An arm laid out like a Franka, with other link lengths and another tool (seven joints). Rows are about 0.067 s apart.
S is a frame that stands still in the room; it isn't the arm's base.
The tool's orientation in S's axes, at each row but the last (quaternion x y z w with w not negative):
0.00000, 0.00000, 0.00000, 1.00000
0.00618, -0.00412, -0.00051, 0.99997
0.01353, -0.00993, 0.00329, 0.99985
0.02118, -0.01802, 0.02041, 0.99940
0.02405, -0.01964, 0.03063, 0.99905
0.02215, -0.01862, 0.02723, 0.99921
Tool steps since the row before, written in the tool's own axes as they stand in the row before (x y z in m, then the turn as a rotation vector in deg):
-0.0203, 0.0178, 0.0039, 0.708, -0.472, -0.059
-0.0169, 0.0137, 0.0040, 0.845, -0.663, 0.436
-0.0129, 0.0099, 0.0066, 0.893, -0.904, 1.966
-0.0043, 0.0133, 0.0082, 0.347, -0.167, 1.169
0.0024, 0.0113, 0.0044, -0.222, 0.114, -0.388
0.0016, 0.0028, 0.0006, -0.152, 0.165, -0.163
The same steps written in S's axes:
-0.0203, 0.0178, 0.0039, 0.708, -0.472, -0.059
-0.0169, 0.0137, 0.0040, 0.841, -0.669, 0.435
-0.0131, 0.0096, 0.0066, 0.860, -0.951, 1.958
-0.0051, 0.0128, 0.0086, 0.312, -0.203, 1.173
0.0015, 0.0112, 0.0050, -0.214, 0.119, -0.391
0.0014, 0.0029, 0.0008, -0.155, 0.164, -0.161

